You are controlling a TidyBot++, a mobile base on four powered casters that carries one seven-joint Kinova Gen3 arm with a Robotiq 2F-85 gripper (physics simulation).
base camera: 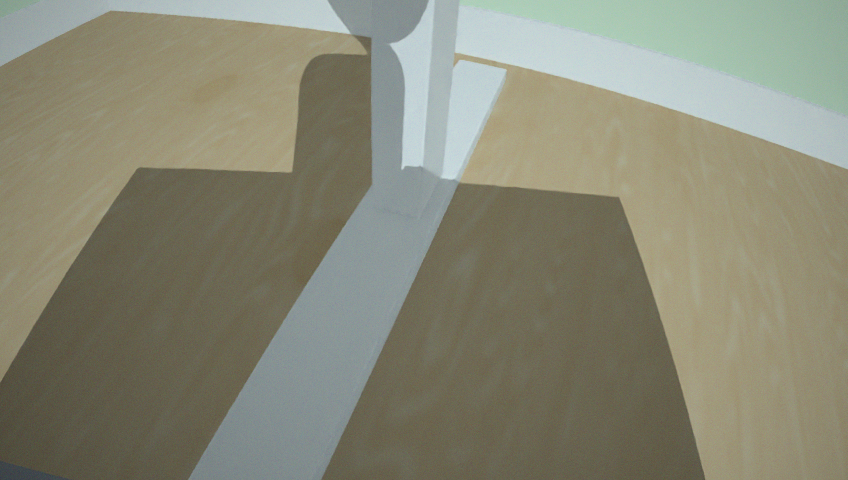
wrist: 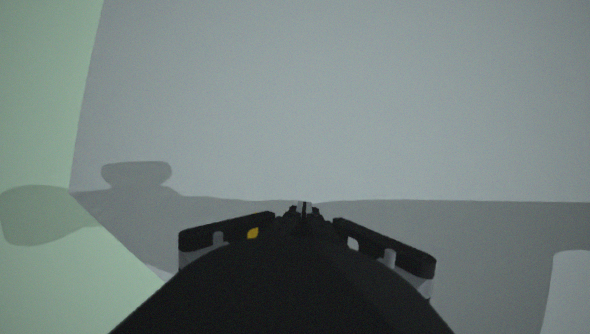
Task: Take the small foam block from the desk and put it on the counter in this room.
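A small yellow patch [wrist: 253,233], likely part of the foam block, shows through an opening in the left finger linkage in the wrist view. The rest of it is hidden behind the dark gripper body. My gripper [wrist: 304,211] is shut with its fingertips together and nothing between them. It is over the pale grey desk top [wrist: 325,110], and the yellow patch is to the left of and below its fingertips in the picture. The desk's white leg [base camera: 386,124] stands in front of the base in the base camera view. The counter does not show in either view.
The desk's long foot bar [base camera: 285,333] runs along the wooden floor [base camera: 743,297] from near the base toward the white baseboard [base camera: 654,74]. A green wall [base camera: 743,41] [wrist: 35,125] is behind the baseboard and at the left of the wrist view. Shadows lie on floor and desk.
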